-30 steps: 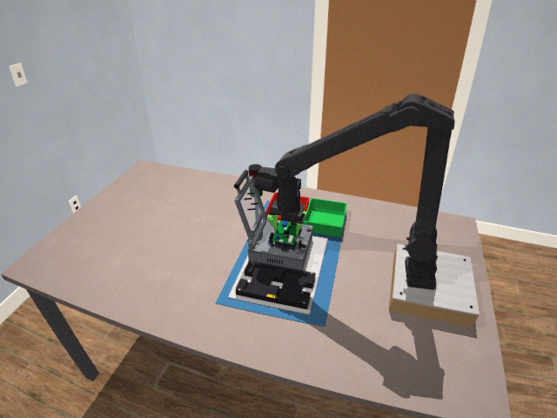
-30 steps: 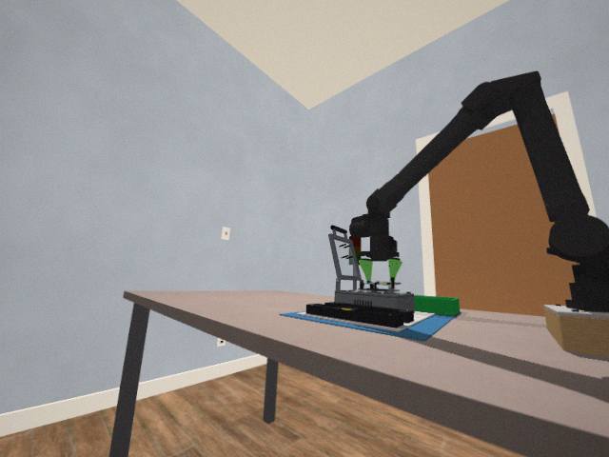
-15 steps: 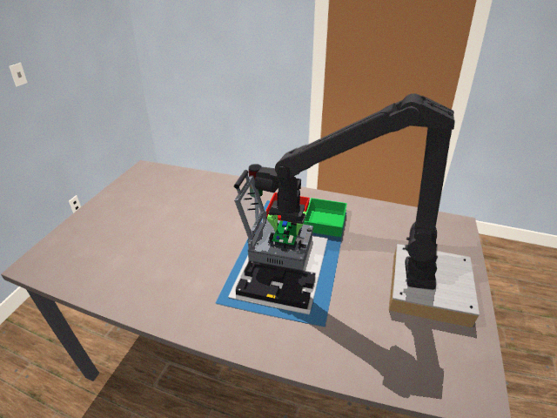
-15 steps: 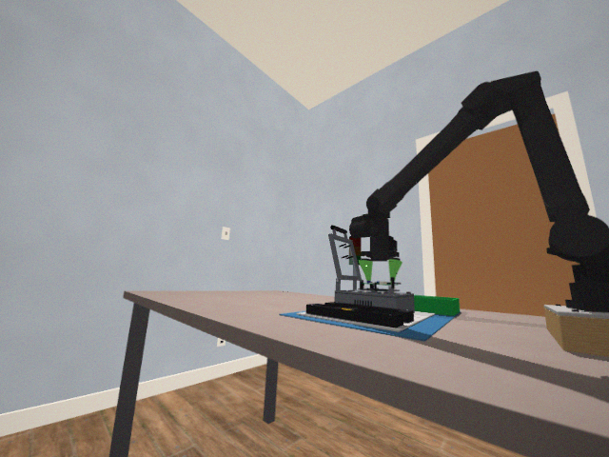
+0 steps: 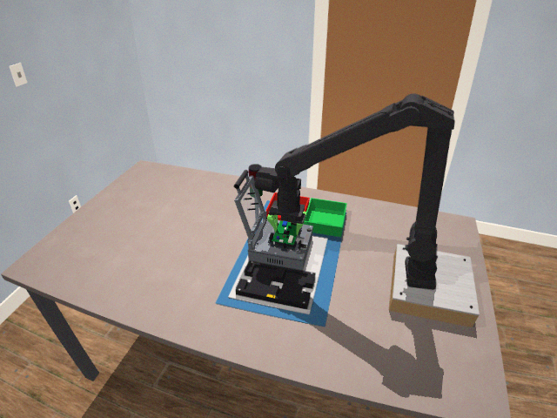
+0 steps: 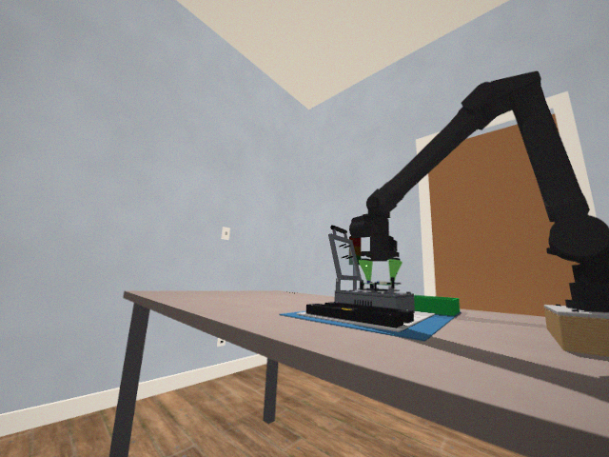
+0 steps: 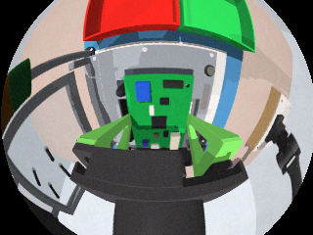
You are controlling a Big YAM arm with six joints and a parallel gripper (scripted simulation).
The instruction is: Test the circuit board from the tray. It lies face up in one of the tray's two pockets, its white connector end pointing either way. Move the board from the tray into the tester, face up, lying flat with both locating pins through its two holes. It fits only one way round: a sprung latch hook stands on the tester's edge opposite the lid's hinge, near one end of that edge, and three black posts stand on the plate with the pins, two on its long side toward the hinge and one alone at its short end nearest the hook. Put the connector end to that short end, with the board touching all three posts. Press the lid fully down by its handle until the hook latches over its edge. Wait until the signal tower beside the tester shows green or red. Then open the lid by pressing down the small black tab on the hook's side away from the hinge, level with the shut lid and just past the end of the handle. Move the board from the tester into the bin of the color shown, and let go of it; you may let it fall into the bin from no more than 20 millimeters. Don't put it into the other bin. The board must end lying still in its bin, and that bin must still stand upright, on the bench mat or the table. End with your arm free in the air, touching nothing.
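Right now the green circuit board is right at my hand. From my hand the other things lie so: red bin 20 cm to the right, 8 cm below, 4 cm ahead; then tester plate 2 cm below, 1 cm to the left, 1 cm ahead; then tester lid 12 cm ahead, 9 cm above.
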